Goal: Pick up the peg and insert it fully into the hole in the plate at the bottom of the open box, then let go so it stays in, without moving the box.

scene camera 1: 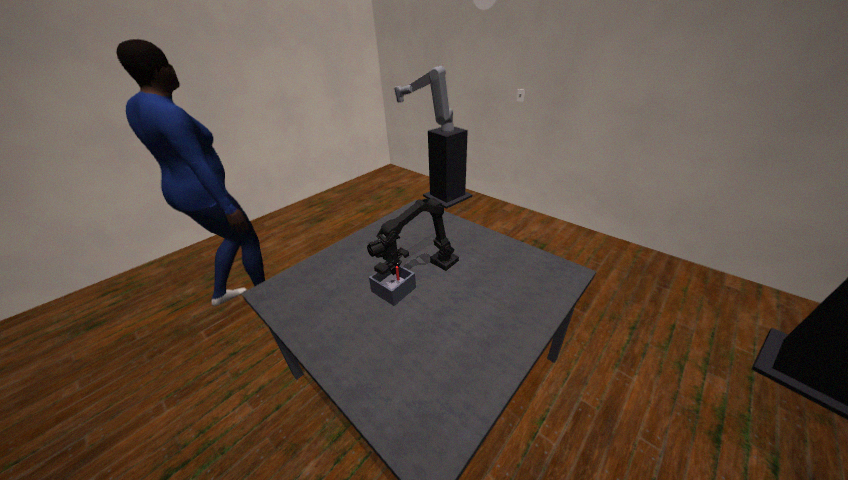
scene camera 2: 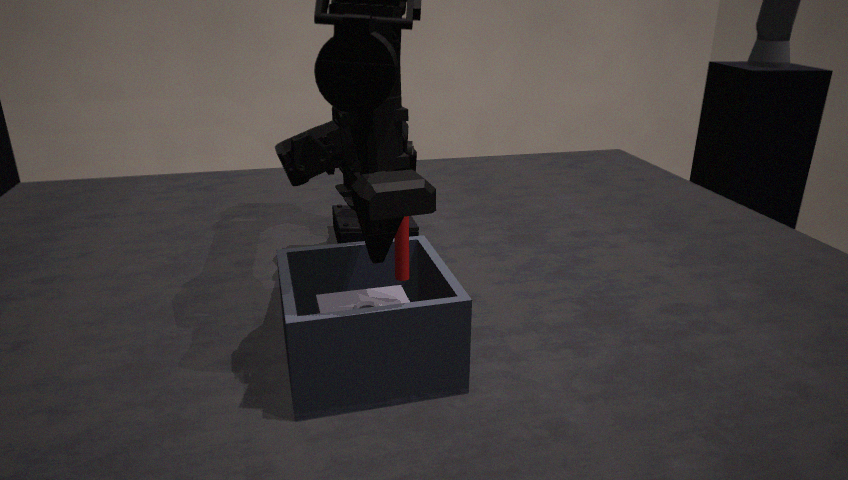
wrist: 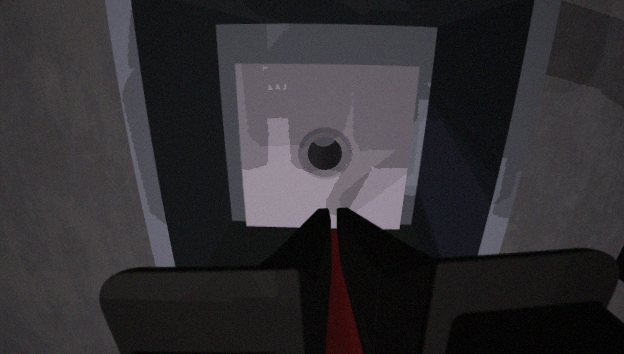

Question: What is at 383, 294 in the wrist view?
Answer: My gripper.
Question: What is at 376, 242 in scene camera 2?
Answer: My gripper.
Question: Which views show the grey box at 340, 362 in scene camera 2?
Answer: Scene camera 1, scene camera 2 and the wrist view: all of them.
